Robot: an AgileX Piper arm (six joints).
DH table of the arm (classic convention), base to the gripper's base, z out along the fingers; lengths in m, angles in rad. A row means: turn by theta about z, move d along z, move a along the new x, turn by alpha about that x. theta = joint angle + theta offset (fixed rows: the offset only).
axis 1: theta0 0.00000; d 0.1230; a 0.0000; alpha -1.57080
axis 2: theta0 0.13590; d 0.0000; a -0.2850; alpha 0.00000
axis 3: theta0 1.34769; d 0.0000; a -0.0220; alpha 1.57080
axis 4: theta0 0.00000; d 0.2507; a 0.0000; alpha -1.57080
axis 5: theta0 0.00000; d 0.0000; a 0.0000; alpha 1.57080
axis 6: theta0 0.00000; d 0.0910; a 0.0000; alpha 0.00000
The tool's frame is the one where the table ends.
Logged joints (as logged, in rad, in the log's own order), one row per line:
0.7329, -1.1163, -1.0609, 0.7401, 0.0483, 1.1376
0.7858, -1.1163, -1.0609, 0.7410, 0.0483, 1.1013
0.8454, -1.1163, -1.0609, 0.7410, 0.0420, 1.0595
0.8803, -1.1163, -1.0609, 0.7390, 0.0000, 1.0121
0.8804, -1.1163, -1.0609, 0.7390, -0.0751, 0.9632
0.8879, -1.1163, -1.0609, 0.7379, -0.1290, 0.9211
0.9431, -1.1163, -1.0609, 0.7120, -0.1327, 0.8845
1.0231, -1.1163, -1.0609, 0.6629, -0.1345, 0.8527
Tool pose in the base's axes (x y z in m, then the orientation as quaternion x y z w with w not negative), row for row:
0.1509, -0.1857, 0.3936, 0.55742, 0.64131, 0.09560, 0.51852
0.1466, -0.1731, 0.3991, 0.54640, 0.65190, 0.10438, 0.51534
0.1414, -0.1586, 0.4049, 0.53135, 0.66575, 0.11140, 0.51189
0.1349, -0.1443, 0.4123, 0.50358, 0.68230, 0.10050, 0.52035
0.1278, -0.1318, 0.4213, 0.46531, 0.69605, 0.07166, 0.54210
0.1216, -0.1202, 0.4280, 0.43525, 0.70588, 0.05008, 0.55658
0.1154, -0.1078, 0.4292, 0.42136, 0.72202, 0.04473, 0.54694
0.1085, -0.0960, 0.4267, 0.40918, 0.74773, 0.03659, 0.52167
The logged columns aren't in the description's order. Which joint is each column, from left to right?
Columns, left to right: axis 5, axis 3, axis 1, axis 4, axis 6, axis 2.
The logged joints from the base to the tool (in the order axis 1, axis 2, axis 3, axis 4, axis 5, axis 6), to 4 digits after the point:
-1.0609, 1.1376, -1.1163, 0.7401, 0.7329, 0.0483
-1.0609, 1.1013, -1.1163, 0.7410, 0.7858, 0.0483
-1.0609, 1.0595, -1.1163, 0.7410, 0.8454, 0.0420
-1.0609, 1.0121, -1.1163, 0.7390, 0.8803, 0.0000
-1.0609, 0.9632, -1.1163, 0.7390, 0.8804, -0.0751
-1.0609, 0.9211, -1.1163, 0.7379, 0.8879, -0.1290
-1.0609, 0.8845, -1.1163, 0.7120, 0.9431, -0.1327
-1.0609, 0.8527, -1.1163, 0.6629, 1.0231, -0.1345

